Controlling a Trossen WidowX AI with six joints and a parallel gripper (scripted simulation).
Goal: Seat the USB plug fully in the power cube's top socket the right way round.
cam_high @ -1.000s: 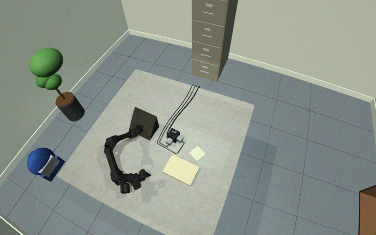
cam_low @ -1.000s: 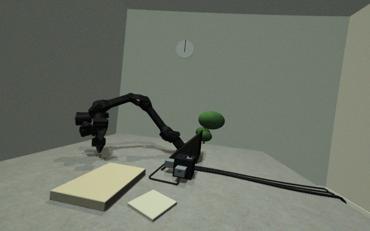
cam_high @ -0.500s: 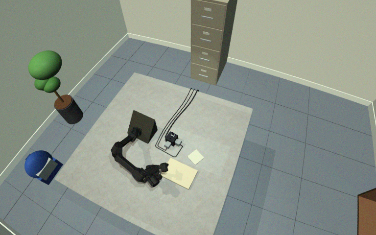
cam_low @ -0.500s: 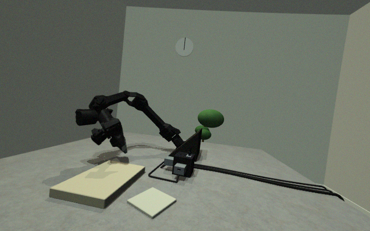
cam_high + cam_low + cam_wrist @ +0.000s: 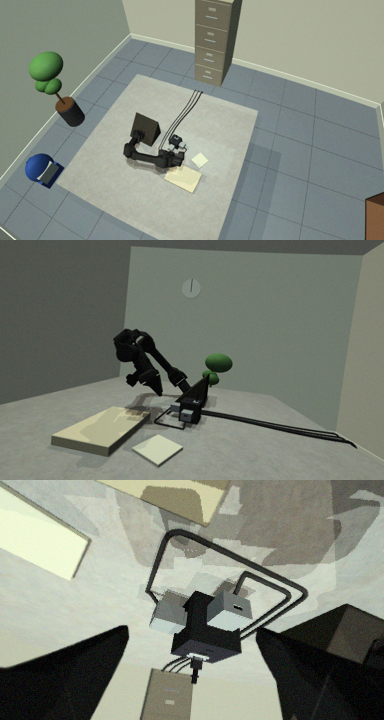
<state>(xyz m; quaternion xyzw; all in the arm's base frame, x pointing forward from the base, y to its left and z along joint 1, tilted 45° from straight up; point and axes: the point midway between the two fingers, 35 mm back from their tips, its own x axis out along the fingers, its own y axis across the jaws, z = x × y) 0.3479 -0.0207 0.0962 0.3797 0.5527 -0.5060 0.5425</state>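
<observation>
The USB plug lies 140 mm to the left of my gripper tip, 50 mm behind it and 10 mm below it. The rest, counted from my gripper tip: pale pad: 190 mm ahead, 100 mm below, 60 mm to the left; then cream pad: 120 mm to the right, 120 mm ahead, 90 mm below.
</observation>
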